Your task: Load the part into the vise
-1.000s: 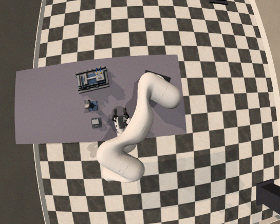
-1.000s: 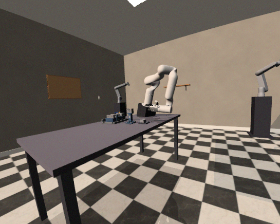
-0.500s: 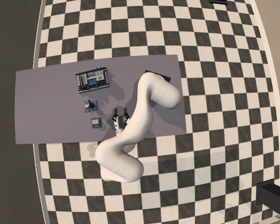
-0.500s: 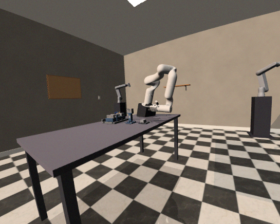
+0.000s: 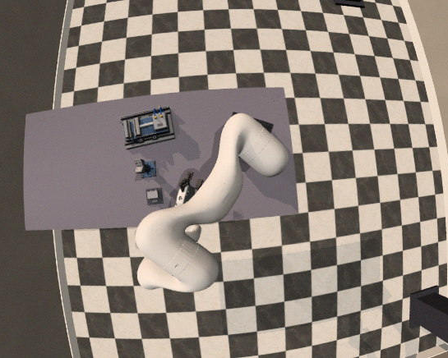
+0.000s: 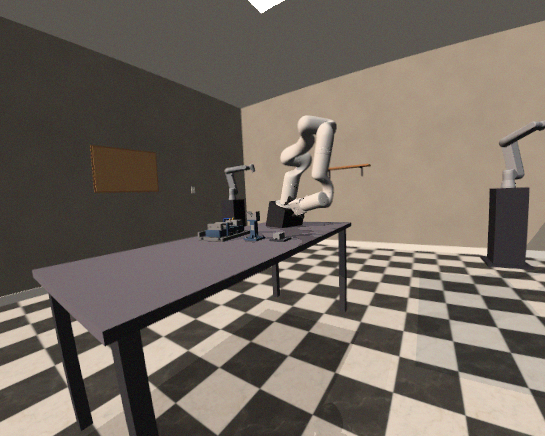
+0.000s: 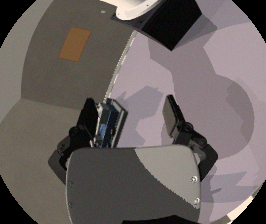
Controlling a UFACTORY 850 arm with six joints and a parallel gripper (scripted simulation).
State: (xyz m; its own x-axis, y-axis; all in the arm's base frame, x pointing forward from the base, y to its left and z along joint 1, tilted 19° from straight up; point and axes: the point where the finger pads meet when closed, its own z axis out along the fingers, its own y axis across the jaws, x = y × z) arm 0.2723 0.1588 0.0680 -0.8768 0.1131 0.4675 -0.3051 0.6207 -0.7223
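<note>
The part is 260 mm ahead of my hand, 140 mm below it and 70 mm to the left of it. From my hand the other things lie so: vise: 320 mm to the right, 280 mm ahead, 110 mm below; air cylinder rod: 320 mm to the right, 260 mm ahead, 70 mm below.
</note>
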